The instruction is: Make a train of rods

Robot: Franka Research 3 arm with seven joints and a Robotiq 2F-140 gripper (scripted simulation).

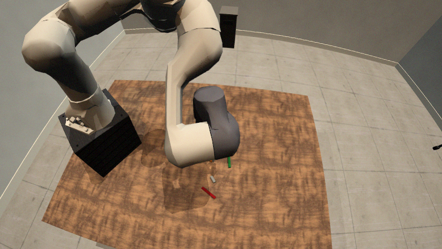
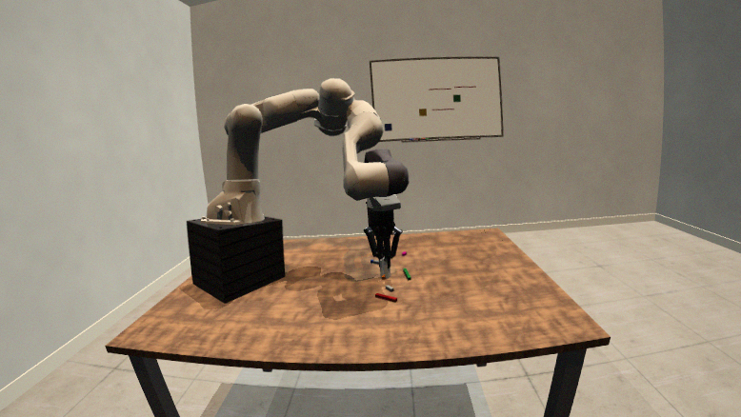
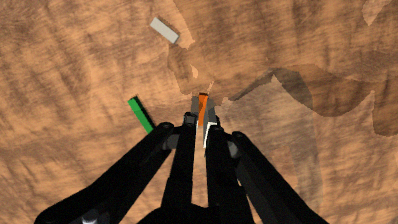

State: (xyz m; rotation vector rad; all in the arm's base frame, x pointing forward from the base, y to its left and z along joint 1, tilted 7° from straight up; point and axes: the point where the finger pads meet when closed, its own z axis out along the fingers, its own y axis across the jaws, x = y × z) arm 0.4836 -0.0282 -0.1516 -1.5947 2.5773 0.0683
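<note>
Right now the orange rod is 30 mm below my hand. The rest, counted from my hand: green rod (70 mm ahead, 30 mm below); red rod (160 mm to the right, 30 mm below); blue rod (140 mm to the left, 40 mm behind, 30 mm below).
</note>
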